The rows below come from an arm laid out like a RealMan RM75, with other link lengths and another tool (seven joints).
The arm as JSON. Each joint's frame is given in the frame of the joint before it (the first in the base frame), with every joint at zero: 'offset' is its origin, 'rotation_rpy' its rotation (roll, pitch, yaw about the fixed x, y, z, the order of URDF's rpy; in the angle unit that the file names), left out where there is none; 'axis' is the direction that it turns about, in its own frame. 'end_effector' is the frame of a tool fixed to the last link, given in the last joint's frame.
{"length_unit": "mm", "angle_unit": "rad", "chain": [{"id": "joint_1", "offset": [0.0, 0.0, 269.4], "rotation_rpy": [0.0, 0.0, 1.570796], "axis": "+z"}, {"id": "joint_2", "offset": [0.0, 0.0, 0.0], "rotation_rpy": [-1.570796, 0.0, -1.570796], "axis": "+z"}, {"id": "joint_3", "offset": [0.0, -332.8, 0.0], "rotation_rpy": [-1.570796, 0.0, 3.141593], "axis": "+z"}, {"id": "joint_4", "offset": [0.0, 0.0, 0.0], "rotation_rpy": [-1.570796, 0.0, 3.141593], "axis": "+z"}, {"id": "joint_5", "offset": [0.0, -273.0, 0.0], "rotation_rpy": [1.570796, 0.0, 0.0], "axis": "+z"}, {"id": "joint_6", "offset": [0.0, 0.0, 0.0], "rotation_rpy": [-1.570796, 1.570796, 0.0], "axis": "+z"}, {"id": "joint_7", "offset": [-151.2, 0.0, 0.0], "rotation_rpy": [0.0, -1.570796, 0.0], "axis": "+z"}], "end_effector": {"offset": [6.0, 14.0, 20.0], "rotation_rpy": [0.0, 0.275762, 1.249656]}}
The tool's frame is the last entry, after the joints.
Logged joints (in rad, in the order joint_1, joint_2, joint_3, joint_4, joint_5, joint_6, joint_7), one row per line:
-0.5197 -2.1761 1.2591 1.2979 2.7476 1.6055 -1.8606
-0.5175 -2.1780 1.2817 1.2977 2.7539 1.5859 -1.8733
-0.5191 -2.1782 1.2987 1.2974 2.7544 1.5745 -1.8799
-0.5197 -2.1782 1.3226 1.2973 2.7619 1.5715 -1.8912
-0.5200 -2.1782 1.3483 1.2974 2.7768 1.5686 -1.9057
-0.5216 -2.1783 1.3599 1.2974 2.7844 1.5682 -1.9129
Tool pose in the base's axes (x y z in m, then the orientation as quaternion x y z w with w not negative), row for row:
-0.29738 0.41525 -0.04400 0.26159 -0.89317 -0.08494 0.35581
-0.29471 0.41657 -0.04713 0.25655 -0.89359 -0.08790 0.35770
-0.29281 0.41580 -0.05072 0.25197 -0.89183 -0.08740 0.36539
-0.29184 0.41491 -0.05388 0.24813 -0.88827 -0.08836 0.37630
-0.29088 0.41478 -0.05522 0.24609 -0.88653 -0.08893 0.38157
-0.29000 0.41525 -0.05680 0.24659 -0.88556 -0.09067 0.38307
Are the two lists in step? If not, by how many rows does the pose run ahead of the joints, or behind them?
The pose runs 1 row ahead of the joints: the pose in row i belongs to the joints in row i + 1.
